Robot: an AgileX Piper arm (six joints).
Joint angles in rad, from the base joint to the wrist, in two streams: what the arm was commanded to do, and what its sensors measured. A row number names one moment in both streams.
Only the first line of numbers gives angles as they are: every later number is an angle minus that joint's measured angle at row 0.
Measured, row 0:
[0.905, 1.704, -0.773, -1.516, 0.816, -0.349]
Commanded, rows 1 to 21:
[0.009, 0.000, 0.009, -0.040, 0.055, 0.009]
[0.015, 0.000, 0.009, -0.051, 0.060, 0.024]
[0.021, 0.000, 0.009, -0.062, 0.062, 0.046]
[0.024, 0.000, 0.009, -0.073, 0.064, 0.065]
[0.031, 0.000, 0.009, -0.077, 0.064, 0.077]
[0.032, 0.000, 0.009, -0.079, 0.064, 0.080]
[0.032, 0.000, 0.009, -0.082, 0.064, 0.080]
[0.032, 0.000, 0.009, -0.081, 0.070, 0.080]
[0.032, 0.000, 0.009, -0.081, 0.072, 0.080]
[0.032, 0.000, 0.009, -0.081, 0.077, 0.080]
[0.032, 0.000, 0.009, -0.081, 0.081, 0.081]
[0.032, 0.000, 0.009, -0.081, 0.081, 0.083]
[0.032, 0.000, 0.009, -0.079, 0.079, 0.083]
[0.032, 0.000, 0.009, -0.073, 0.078, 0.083]
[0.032, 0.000, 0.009, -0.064, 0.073, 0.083]
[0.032, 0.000, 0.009, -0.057, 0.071, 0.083]
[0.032, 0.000, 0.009, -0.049, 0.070, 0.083]
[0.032, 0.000, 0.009, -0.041, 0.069, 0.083]
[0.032, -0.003, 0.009, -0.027, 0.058, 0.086]
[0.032, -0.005, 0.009, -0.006, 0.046, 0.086]
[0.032, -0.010, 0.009, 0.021, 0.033, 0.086]
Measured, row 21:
[0.031, 0.000, 0.006, -0.039, 0.059, 0.081]
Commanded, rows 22 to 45:
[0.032, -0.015, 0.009, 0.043, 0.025, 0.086]
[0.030, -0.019, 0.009, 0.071, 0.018, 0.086]
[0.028, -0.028, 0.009, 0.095, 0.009, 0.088]
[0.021, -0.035, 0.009, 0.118, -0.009, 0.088]
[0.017, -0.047, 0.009, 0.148, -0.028, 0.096]
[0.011, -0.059, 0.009, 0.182, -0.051, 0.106]
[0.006, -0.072, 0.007, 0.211, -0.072, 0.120]
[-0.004, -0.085, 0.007, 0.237, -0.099, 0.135]
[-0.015, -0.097, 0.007, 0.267, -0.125, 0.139]
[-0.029, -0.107, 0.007, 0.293, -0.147, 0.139]
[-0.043, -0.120, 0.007, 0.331, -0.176, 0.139]
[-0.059, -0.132, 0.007, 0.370, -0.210, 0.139]
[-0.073, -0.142, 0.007, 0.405, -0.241, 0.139]
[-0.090, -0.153, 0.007, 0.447, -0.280, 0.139]
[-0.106, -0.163, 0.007, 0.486, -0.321, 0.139]
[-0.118, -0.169, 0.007, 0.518, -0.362, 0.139]
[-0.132, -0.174, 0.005, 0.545, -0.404, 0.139]
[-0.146, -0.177, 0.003, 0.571, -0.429, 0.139]
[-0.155, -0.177, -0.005, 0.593, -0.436, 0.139]
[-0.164, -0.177, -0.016, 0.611, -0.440, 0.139]
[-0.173, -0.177, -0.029, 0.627, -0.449, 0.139]
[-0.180, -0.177, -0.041, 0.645, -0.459, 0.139]
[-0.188, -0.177, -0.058, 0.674, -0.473, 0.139]
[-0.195, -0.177, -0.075, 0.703, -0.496, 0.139]
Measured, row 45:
[-0.164, -0.166, -0.019, 0.610, -0.427, 0.134]
